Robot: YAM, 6 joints.
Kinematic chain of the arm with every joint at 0, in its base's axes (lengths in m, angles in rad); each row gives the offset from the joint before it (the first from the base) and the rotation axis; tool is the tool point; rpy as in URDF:
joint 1: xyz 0 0 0.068 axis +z
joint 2: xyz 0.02 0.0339 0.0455 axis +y
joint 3: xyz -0.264 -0.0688 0 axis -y
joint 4: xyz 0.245 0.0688 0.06 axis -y
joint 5: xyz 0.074 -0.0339 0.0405 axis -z
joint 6: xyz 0.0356 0 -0.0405 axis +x
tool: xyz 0 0 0 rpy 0 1.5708 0
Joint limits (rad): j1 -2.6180..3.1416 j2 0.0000..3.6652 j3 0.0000..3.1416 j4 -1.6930..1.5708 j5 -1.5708..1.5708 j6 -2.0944..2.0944
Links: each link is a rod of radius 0.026 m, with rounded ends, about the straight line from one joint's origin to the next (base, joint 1, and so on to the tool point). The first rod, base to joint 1, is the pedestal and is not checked.
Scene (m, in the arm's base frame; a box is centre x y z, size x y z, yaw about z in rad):
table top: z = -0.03
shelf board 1: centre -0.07 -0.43 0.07 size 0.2 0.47 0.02 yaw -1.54
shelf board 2: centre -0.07 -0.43 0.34 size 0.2 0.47 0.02 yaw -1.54
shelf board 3: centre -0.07 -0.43 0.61 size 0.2 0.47 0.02 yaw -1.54
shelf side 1: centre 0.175 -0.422 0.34 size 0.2 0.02 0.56 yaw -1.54
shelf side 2: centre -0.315 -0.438 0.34 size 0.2 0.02 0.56 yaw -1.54
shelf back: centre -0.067 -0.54 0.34 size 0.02 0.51 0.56 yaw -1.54
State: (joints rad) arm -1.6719 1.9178 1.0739 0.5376 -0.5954 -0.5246
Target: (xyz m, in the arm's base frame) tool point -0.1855 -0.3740 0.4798
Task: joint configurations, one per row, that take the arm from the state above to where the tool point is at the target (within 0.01 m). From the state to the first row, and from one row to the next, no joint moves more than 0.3 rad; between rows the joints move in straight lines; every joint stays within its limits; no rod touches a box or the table.
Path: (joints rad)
1: -1.7231 1.6329 0.8190 0.4984 -0.6442 -0.5246
2: -1.7742 1.3481 0.5640 0.4592 -0.6929 -0.5246
3: -1.8254 1.0632 0.3091 0.4201 -0.7417 -0.5246
4: -1.9621 1.1215 0.5518 0.4611 -0.6893 -0.5246
5: -2.0989 1.1798 0.7945 0.5021 -0.6369 -0.5246
6: -2.2356 1.2382 1.0372 0.5431 -0.5845 -0.5246
7: -2.3724 1.2965 1.2798 0.5841 -0.5321 -0.5246
8: -2.2221 1.5536 1.5272 0.6062 -0.5143 -0.5246
9: -2.0719 1.8108 1.7746 0.6283 -0.4966 -0.5246

